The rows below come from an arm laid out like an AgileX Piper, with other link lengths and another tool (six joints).
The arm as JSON. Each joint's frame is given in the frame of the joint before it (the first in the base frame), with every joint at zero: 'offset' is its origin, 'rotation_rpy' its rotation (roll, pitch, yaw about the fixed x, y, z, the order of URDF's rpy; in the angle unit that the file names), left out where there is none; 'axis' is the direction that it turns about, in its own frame. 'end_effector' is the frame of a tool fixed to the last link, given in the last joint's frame.
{
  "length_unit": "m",
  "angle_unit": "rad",
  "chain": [
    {
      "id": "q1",
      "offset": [
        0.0,
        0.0,
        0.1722
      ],
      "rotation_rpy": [
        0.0,
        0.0,
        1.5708
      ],
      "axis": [
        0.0,
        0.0,
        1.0
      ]
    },
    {
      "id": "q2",
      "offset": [
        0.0,
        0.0,
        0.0
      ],
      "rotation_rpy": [
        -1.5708,
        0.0,
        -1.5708
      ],
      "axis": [
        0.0,
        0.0,
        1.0
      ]
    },
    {
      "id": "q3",
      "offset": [
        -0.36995,
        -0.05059,
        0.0
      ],
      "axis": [
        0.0,
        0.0,
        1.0
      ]
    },
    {
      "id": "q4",
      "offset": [
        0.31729,
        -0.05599,
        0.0
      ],
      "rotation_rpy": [
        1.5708,
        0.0,
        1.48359
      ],
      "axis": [
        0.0,
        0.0,
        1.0
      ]
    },
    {
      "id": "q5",
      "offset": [
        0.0,
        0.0,
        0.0
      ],
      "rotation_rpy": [
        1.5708,
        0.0,
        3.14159
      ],
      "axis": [
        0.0,
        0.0,
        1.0
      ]
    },
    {
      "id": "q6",
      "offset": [
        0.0,
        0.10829,
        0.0
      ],
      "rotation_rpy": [
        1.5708,
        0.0,
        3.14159
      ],
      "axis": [
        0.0,
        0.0,
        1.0
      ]
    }
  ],
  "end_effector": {
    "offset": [
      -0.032,
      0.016,
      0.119
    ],
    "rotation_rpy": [
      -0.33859,
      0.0,
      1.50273
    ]
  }
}
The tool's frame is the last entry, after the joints.
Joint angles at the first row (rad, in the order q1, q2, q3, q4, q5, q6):
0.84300, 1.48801, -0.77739, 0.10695, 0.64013, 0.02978
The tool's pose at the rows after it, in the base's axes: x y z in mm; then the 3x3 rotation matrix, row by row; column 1 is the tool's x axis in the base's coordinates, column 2 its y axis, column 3 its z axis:
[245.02 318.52 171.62], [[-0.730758 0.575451 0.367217], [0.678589 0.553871 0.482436], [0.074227 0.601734 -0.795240]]
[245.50 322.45 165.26], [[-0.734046 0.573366 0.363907], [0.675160 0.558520 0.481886], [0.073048 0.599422 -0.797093]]
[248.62 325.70 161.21], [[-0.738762 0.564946 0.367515], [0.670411 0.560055 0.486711], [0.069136 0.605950 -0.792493]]
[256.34 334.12 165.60], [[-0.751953 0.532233 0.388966], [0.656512 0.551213 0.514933], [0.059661 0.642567 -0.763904]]
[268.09 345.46 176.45], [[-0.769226 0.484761 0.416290], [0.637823 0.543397 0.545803], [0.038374 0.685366 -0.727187]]
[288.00 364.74 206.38], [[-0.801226 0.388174 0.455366], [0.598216 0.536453 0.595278], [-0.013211 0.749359 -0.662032]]
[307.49 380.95 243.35], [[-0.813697 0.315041 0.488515], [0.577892 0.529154 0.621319], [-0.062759 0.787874 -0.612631]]
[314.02 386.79 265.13], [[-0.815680 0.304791 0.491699], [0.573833 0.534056 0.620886], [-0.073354 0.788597 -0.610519]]
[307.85 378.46 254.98], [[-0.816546 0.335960 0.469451], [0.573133 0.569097 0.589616], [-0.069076 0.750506 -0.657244]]
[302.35 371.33 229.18], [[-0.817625 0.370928 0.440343], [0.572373 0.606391 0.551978], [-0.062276 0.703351 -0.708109]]
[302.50 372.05 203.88], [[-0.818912 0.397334 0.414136], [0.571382 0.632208 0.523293], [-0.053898 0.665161 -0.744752]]
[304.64 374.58 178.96], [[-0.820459 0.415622 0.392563], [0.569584 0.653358 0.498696], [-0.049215 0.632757 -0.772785]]
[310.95 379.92 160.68], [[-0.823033 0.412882 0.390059], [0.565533 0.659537 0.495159], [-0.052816 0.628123 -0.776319]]
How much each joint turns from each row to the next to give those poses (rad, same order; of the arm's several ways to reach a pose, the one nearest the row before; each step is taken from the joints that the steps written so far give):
0.00650, 0.01355, -0.00001, 0.00000, -0.01526, -0.00005
0.00646, 0.01998, 0.00001, -0.00001, -0.01709, 0.00002
-0.00002, 0.01554, 0.00000, 0.00001, -0.02304, -0.00852
0.00000, 0.00670, -0.00657, 0.00000, -0.04552, -0.02124
0.00000, 0.00650, -0.02515, -0.01490, -0.03726, -0.01777
0.00001, 0.00000, -0.06774, -0.03917, -0.02505, -0.03178
-0.00002, 0.00001, -0.09735, -0.05287, 0.03066, 0.00184
0.00001, -0.00002, -0.07139, -0.01135, 0.06825, 0.00003
0.00001, 0.00218, 0.00200, -0.00470, 0.05628, 0.00521
-0.00001, 0.02628, 0.02428, -0.00269, 0.01921, 0.00471
-0.00001, 0.04876, 0.00476, 0.00319, -0.00001, -0.00001
0.00002, 0.05442, 0.00002, -0.00001, -0.01135, 0.00003
-0.00231, 0.04646, -0.00002, -0.00386, -0.04108, -0.00429

